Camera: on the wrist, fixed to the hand. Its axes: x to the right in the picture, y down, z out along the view.
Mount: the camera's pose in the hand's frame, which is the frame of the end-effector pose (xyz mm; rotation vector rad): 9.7 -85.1 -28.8 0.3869 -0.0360 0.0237
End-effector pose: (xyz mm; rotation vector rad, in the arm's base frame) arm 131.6 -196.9 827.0 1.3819 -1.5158 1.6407
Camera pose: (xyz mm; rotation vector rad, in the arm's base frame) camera 193.2 -151.5 875.1 1.6004 -1.2805 2.0103
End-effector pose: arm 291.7 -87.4 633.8 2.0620 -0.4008 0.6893
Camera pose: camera 334.5 -17.1 596.5 2.4397 -0.3314 0.7931
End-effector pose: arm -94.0 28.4 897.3 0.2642 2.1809 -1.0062
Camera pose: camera -154.2 -9.1 953.3 0.4446 1.9330 -1.4049
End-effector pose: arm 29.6 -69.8 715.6 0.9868 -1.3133 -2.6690
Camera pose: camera 59.3 -37.7 636.5 -0.8793 1.7575 2.3102
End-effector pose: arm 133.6 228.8 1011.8 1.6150 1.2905 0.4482
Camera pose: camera 70.3 246.6 949.8 1.9492 1.3922 0.1876
